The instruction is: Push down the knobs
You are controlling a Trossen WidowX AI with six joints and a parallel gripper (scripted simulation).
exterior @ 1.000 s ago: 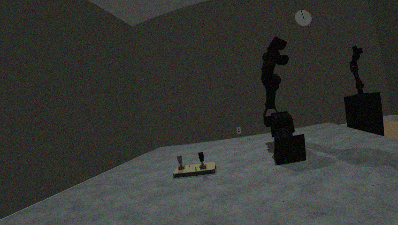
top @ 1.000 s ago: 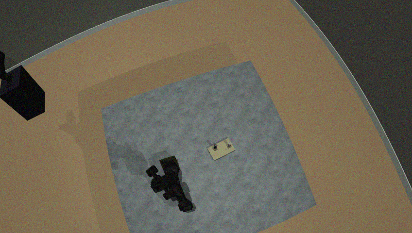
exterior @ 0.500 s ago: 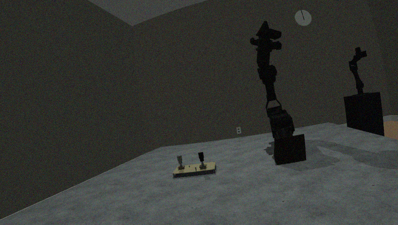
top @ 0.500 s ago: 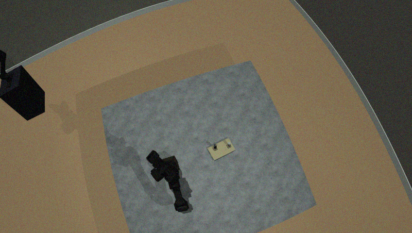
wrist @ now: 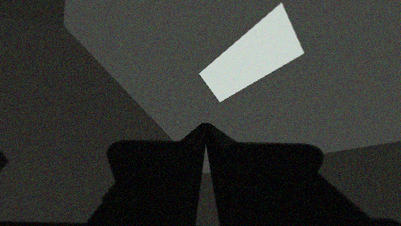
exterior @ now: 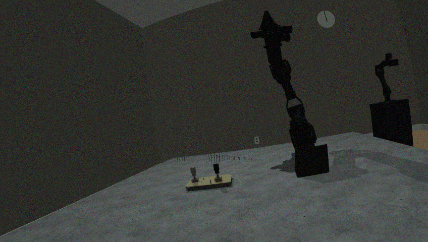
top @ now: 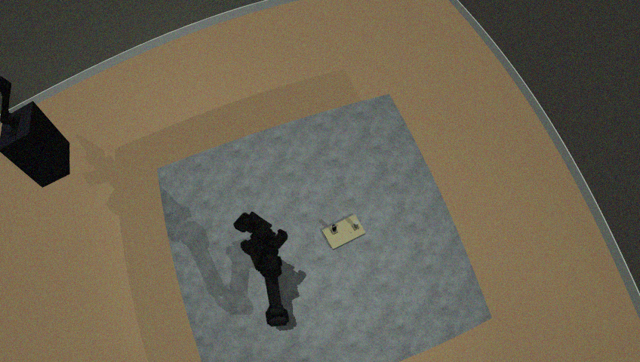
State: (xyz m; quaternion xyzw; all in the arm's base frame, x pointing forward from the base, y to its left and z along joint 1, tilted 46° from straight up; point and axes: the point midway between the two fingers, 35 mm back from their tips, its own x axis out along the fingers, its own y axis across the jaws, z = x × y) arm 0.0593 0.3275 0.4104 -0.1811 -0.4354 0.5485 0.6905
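My gripper tip is 540 mm above the dark knob, 280 mm short of it and 60 mm to the right of it. From my gripper tip the other things lie so: light grey knob (550 mm below, 370 mm ahead, 50 mm to the left).
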